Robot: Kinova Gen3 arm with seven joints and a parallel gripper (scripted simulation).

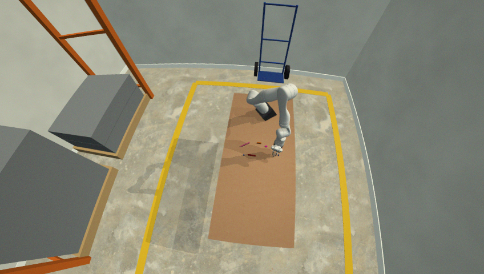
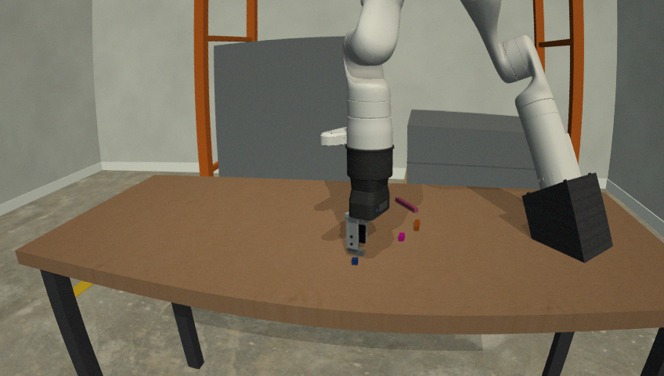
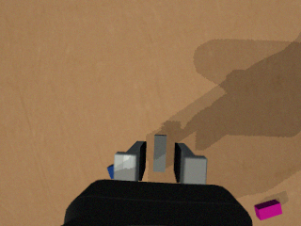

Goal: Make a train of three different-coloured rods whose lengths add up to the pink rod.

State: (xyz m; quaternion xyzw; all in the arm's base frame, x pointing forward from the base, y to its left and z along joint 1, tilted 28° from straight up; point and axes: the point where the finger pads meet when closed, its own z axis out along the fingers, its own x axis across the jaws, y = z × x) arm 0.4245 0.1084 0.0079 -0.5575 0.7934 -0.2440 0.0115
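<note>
Right now my hand is 30 mm above the grey rod. The rest, counted from my hand: red rod 200 mm to the right, 30 mm below, 10 mm ahead; then orange rod 130 mm to the right, 110 mm behind, 30 mm below; then magenta rod 80 mm behind, 70 mm to the right, 30 mm below.
</note>
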